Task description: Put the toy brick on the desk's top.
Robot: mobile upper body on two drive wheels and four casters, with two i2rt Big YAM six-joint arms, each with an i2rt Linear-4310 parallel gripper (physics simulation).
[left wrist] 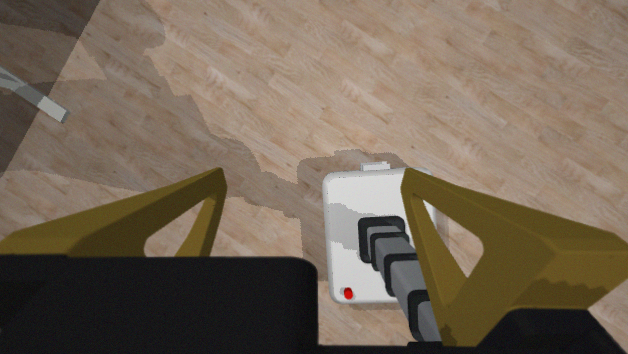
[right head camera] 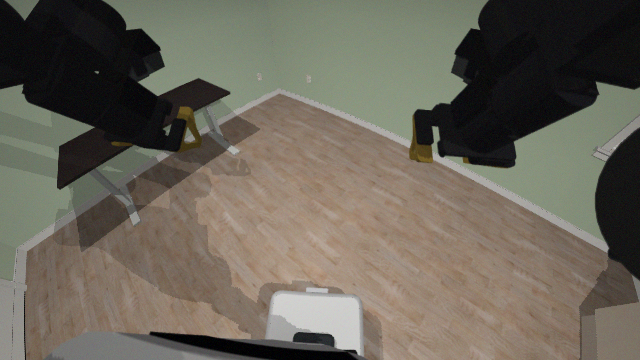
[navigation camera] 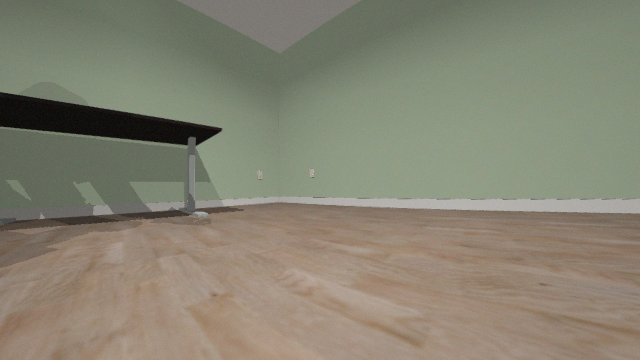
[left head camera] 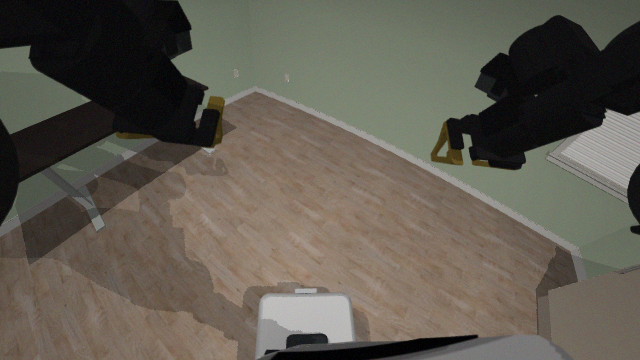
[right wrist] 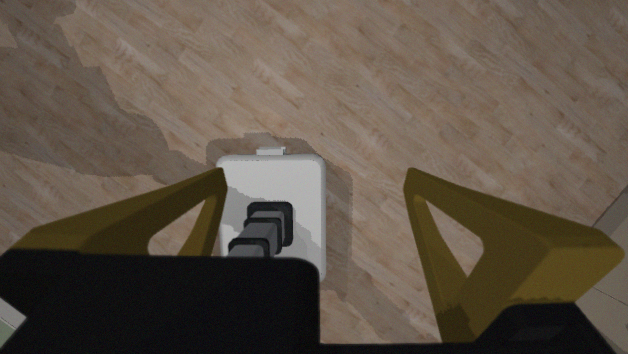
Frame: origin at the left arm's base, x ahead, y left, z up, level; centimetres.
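Seen in the pictures: left gripper, fingertip midpoint: [left wrist: 313, 177] [right head camera: 178, 141] [left head camera: 193, 136]; right gripper, fingertip midpoint: [right head camera: 437, 157] [left head camera: 452, 159] [right wrist: 315, 177].
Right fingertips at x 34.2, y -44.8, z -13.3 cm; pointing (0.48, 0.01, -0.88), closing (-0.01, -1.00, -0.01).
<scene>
A point is followed by its place in that frame.
The desk [left head camera: 65, 131] @(y 161.6, x 116.8, z -69.0 cm) [right head camera: 205, 93] @(y 94.6, x 183.1, z -69.0 cm) [navigation camera: 110, 121] @(y 128.9, x 135.2, z -71.5 cm) has a dark brown top and pale grey legs. It stands at the left along the green wall; my left arm covers part of its top in both head views. One leg's foot shows at the left edge of the left wrist view. The toy brick does not show in these views. My left gripper [left head camera: 170, 138] [right head camera: 156, 145] [left wrist: 313, 177] @(y 0.2, x 35.9, z -12.3 cm) is open and empty, in line with the desk in the head views. My right gripper [left head camera: 466, 162] @(y -44.8, x 34.2, z -13.3 cm) [right head camera: 444, 159] @(y -44.8, x 34.2, z -13.3 cm) [right wrist: 315, 177] @(y -44.8, x 34.2, z -13.3 cm) is open and empty, at the right of the head views.
My white base [left head camera: 305, 312] @(y -22.0, x 21.5, z -115.0 cm) [right head camera: 317, 310] @(y -23.5, x 22.2, z -115.0 cm) [left wrist: 345, 192] @(y -7.1, x 22.8, z -115.0 cm) [right wrist: 300, 175] @(y -36.9, x 22.8, z -115.0 cm) shows below. A beige cabinet [left head camera: 595, 320] @(y -203.1, x -11.6, z -95.5 cm) [right head camera: 620, 332] @(y -210.4, x -2.3, z -111.7 cm) stands at the lower right. A white window blind [left head camera: 607, 150] @(y -260.1, x 89.6, z -36.2 cm) is at the right. Green walls meet in a corner beyond the desk.
</scene>
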